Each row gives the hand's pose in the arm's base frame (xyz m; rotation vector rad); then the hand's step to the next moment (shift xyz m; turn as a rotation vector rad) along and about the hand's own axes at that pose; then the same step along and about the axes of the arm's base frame.
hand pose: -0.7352 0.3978 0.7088 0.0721 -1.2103 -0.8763
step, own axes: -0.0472 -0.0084 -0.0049 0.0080 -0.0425 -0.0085
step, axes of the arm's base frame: -0.0042 0.0216 -0.0429 -0.0156 -0.0372 -0.0178
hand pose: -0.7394 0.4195 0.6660 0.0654 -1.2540 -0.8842
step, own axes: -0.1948 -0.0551 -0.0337 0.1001 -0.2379 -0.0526
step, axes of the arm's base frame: -0.0087 0.0674 -0.1937 -0.0811 -0.2440 -0.0574
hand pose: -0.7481 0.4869 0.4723 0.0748 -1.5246 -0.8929
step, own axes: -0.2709 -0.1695 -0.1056 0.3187 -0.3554 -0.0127
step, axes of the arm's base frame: 0.0680 -0.0221 -0.3289 -0.2113 -0.4240 0.0601
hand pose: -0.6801 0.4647 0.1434 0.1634 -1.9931 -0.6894
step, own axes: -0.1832 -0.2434 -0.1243 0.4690 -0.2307 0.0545
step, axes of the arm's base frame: 0.1572 -0.1804 -0.2259 -0.3235 -0.3522 0.2179
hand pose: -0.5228 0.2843 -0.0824 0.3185 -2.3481 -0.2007
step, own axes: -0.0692 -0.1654 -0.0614 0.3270 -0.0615 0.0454
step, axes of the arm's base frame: 0.1190 -0.1416 -0.0414 -0.2476 -0.1501 0.1701
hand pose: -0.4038 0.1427 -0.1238 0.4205 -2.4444 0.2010
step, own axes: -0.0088 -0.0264 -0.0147 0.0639 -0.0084 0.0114
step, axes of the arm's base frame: 0.0241 -0.0189 0.0071 -0.0511 -0.0266 0.0311
